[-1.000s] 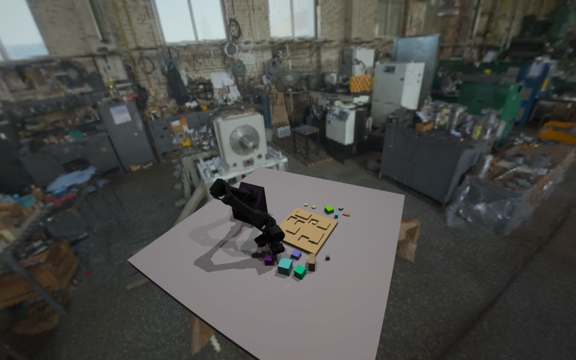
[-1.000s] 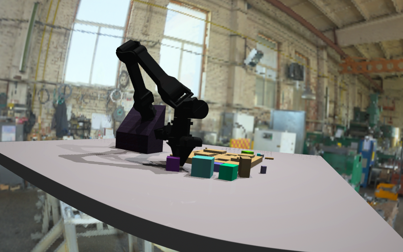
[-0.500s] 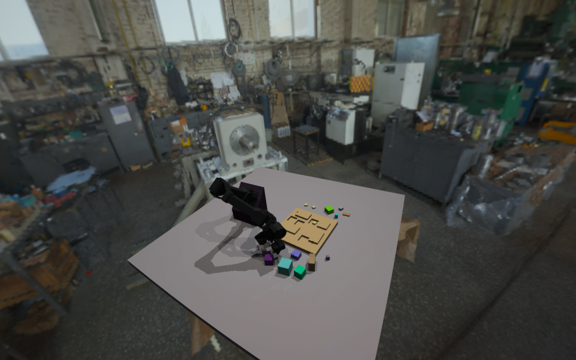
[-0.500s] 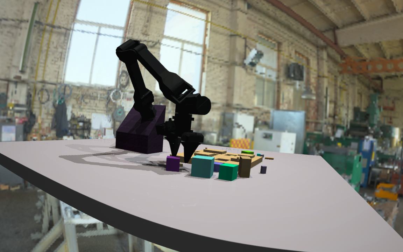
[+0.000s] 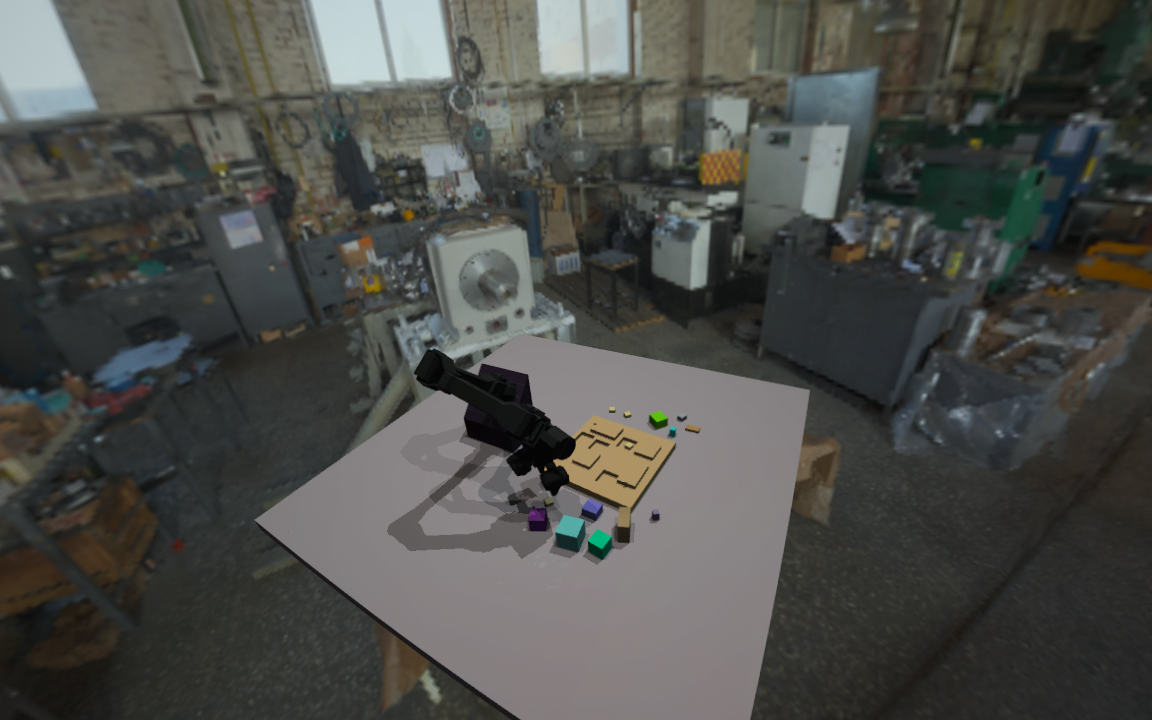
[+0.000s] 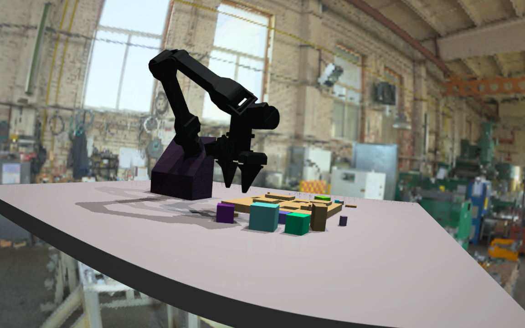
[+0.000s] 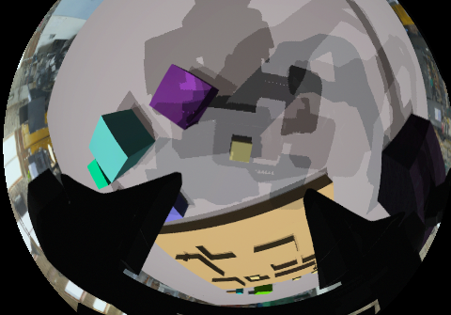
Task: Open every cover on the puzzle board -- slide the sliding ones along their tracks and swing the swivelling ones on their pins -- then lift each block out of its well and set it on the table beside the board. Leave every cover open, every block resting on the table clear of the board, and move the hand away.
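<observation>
My gripper tip is now 11 cm short of the tan puzzle board, 22 cm to the right of it and 5 cm above it. From my gripper tip the other things lie so: brown block (22 cm ahead, 3 cm to the right, 4 cm below); then tiny purple block (28 cm ahead, 3 cm to the left, 6 cm below); then violet block (12 cm ahead, 5 cm below).
</observation>
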